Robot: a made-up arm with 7 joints.
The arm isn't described. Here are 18 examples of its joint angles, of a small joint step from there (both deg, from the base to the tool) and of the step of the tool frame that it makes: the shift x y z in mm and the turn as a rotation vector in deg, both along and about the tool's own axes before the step.
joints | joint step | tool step
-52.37 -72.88 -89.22 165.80 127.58 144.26 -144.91 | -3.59 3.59 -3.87 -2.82 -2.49 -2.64 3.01 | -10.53 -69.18 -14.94 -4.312 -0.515 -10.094
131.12 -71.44 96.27 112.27 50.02 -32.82 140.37 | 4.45 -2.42 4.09 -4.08 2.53 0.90 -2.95 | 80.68 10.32 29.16 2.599 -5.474 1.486
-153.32 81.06 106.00 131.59 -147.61 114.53 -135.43 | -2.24 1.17 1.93 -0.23 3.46 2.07 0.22 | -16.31 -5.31 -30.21 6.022 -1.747 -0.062
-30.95 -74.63 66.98 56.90 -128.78 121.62 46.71 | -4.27 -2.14 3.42 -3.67 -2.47 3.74 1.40 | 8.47 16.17 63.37 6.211 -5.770 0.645
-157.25 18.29 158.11 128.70 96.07 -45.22 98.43 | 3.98 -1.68 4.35 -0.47 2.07 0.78 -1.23 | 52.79 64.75 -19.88 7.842 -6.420 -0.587
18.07 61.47 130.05 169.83 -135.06 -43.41 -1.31 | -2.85 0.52 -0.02 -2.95 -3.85 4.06 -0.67 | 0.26 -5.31 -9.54 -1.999 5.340 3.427
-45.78 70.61 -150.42 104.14 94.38 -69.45 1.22 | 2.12 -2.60 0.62 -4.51 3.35 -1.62 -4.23 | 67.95 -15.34 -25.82 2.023 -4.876 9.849
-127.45 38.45 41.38 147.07 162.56 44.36 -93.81 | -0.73 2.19 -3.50 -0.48 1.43 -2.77 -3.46 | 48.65 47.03 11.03 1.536 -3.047 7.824
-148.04 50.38 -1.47 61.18 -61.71 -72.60 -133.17 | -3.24 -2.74 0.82 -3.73 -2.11 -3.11 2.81 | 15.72 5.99 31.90 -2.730 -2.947 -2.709
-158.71 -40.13 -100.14 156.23 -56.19 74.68 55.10 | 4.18 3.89 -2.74 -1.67 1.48 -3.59 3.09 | -69.55 -29.97 64.48 1.819 5.324 -0.462
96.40 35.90 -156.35 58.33 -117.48 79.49 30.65 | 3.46 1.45 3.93 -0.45 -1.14 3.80 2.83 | 56.08 35.54 34.76 2.037 -5.672 -5.350
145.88 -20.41 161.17 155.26 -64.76 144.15 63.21 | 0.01 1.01 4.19 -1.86 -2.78 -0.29 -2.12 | -4.77 -4.56 6.98 1.628 2.247 3.078
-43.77 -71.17 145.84 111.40 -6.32 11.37 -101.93 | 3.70 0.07 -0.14 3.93 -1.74 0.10 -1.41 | 87.76 39.73 26.91 -0.316 -3.430 7.483
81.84 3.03 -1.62 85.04 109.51 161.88 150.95 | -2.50 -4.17 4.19 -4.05 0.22 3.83 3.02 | -3.47 -5.79 -35.63 4.045 -4.269 -2.247
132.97 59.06 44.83 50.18 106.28 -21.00 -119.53 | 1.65 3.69 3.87 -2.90 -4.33 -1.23 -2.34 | -67.47 -30.17 -3.26 -1.500 7.842 8.748
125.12 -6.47 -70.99 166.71 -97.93 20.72 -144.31 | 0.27 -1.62 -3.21 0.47 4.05 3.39 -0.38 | -34.84 21.02 -20.47 4.492 2.172 -2.961
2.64 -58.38 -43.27 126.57 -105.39 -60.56 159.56 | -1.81 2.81 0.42 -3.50 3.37 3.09 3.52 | 22.97 -43.03 -37.36 -0.823 -4.416 -6.045
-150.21 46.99 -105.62 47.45 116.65 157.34 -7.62 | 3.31 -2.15 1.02 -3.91 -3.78 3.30 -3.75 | 35.20 -23.52 -16.30 -5.854 2.736 -1.913
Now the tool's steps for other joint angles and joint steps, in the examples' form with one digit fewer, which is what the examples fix.
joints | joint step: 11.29 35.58 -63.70 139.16 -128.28 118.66 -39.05 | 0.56 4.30 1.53 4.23 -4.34 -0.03 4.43
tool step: 49.8 -46.8 57.3 -1.69 -6.84 -9.13
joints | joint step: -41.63 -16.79 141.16 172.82 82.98 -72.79 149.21 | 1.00 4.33 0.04 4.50 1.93 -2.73 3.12
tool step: 26.6 -97.2 -0.1 -6.09 -0.41 -11.39
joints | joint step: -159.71 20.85 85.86 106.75 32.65 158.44 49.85 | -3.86 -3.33 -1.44 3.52 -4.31 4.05 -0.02
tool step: 36.4 -37.0 10.8 2.06 -3.33 -8.38
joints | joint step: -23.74 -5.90 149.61 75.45 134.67 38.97 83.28 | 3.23 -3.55 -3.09 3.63 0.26 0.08 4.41
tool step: 3.7 -13.5 -22.3 0.18 -1.34 -2.04
